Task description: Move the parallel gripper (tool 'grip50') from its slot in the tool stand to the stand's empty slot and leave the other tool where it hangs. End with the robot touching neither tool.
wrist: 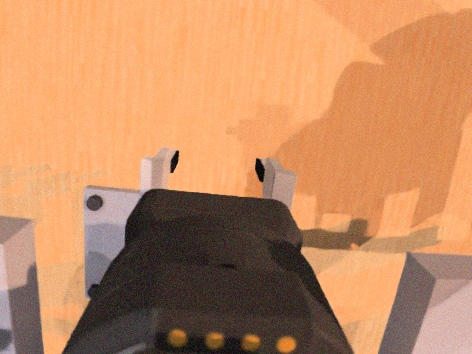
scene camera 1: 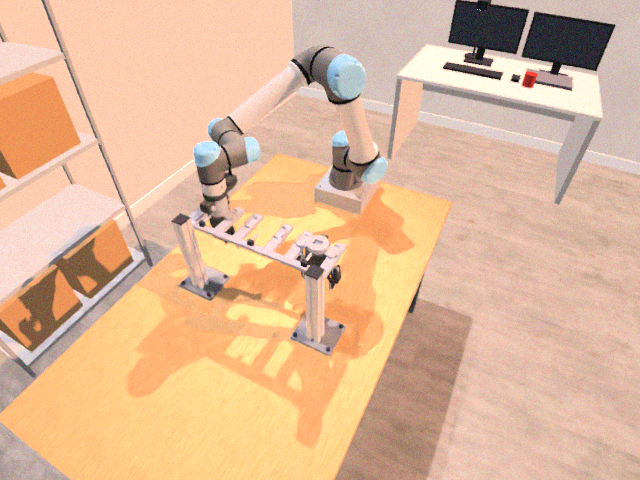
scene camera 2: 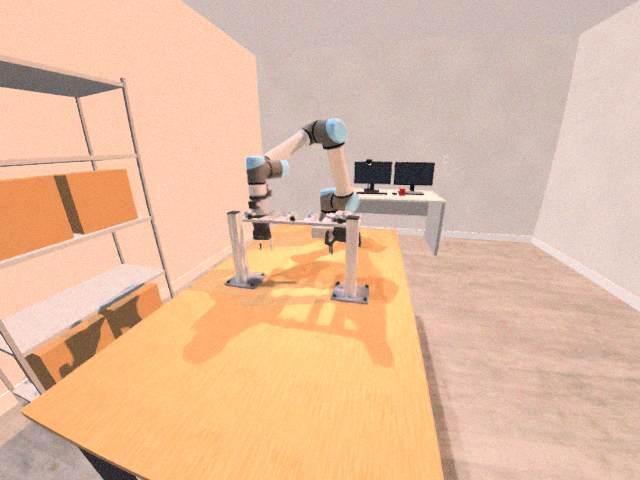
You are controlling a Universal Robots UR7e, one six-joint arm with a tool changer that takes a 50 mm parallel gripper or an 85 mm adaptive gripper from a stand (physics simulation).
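Places are measured from the arm's base along level axes (x ahead, y left, z up), in metres.
Where they show: arm's base, link origin: (scene camera 1: 346,179).
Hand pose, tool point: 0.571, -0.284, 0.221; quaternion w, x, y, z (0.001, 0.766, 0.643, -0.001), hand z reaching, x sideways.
Observation:
Each offset is from my tool point to the top centre of the thing, as dx, dy, dz. "pt": to the spot under its first point. Level surfaces: height alone.
The parallel gripper (scene camera 2: 266,245) (wrist: 217,167) is at the left slot of the tool stand (scene camera 1: 315,304) (scene camera 2: 351,258). Its dark body hangs below the rail, with two pale fingers apart and no object between them. The arm's tool end (scene camera 1: 214,188) (scene camera 2: 257,191) is directly above it, at or very near its top; the joint face is hidden. In the wrist view the stand's prongs (wrist: 10,270) (wrist: 440,300) show on both sides of the gripper body. The 85 mm adaptive gripper (scene camera 1: 317,245) (scene camera 2: 337,236) hangs in the right slot. The middle slot, bounded by prongs {pt +0.062, +0.234, -0.020} (scene camera 1: 279,238), is empty.
The stand's left post {pt +0.119, -0.051, -0.115} (scene camera 1: 192,253) (scene camera 2: 238,248) rises near the arm's tool end. The arm's base (scene camera 1: 345,193) is at the far end of the table {dz -0.302} (scene camera 1: 129,428) (scene camera 2: 258,413). A shelf unit with boxes is at the left; a desk with monitors is behind.

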